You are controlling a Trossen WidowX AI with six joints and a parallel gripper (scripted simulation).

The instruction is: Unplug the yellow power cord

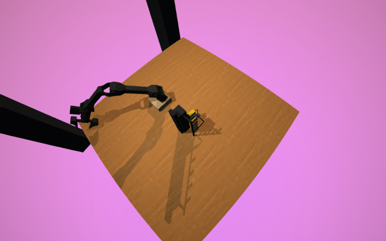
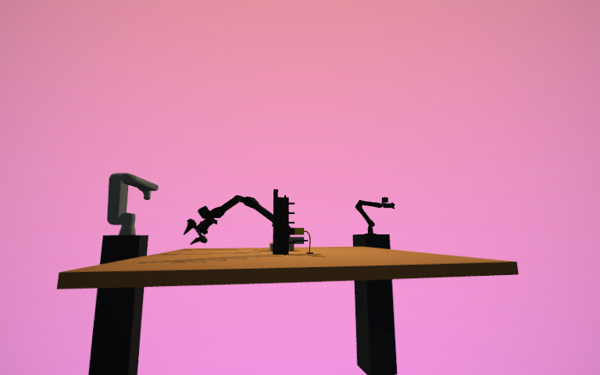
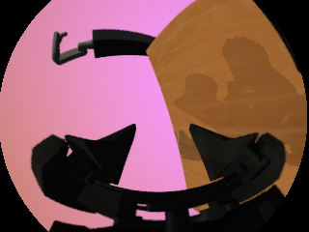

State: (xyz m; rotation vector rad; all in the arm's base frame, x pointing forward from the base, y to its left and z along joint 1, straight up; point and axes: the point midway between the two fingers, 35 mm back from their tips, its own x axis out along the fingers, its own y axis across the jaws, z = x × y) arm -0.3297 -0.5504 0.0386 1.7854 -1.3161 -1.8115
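Now: the yellow plug 62 cm ahead of my gripper tip, 57 cm to the left of it and 5 cm above it.
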